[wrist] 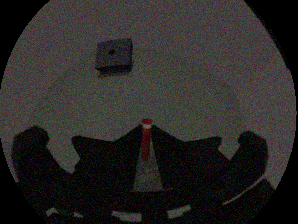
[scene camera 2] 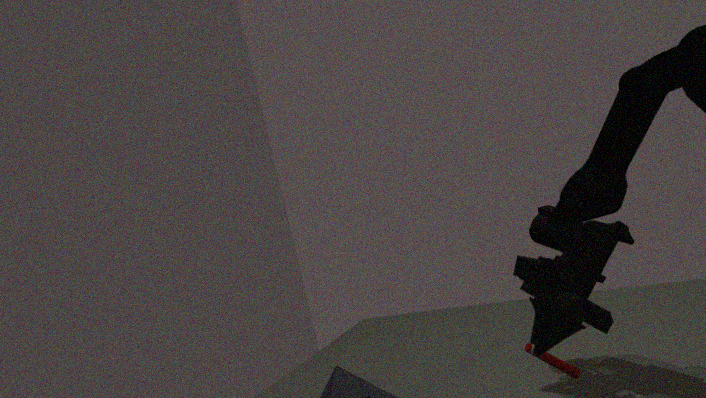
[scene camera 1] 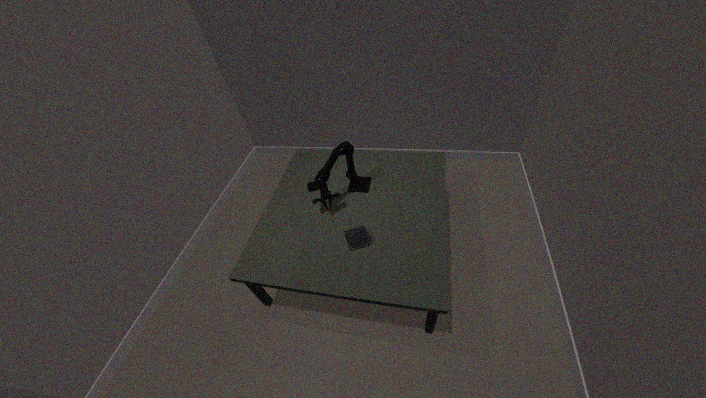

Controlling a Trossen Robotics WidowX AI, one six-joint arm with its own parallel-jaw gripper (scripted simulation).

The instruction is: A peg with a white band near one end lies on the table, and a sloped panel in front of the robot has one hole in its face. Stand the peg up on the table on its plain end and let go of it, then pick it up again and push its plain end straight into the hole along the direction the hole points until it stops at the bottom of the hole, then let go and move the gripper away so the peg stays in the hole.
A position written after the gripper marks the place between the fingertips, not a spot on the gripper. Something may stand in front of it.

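The gripper (scene camera 2: 534, 351) holds a peg. Also visible: the gripper (wrist: 146, 127) and a sloped panel (wrist: 122, 59).
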